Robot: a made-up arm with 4 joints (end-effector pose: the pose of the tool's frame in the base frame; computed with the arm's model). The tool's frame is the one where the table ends.
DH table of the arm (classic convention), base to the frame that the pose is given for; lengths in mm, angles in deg. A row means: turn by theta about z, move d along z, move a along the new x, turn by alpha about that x. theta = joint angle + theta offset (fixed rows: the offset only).
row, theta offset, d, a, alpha
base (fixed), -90, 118.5, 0, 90
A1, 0, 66.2, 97.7, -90
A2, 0, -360.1, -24.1, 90
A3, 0, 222.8, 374.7, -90
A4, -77.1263, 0, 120.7, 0
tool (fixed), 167.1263, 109.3, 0, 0
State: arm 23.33 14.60 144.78 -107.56
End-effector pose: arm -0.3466 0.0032 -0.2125 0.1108 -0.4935 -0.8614 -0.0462
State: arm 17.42 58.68 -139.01 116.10
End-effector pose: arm -0.4040 -0.2856 -0.5778 0.1402 0.8097 -0.3918 0.4139
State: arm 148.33 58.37 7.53 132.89
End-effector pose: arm 0.2102 0.2493 0.4999 0.0770 -0.0799 -0.9662 -0.2327
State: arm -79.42 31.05 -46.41 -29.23
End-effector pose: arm -0.2067 0.4269 -0.4910 0.4893 0.8493 0.1429 0.1376
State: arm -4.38 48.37 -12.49 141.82
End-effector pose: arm 0.1690 -0.4311 -0.2611 0.0911 -0.0711 0.1170 -0.9864
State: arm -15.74 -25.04 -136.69 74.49
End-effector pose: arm -0.1421 0.4803 -0.5559 0.2498 0.6406 -0.7240 0.0557
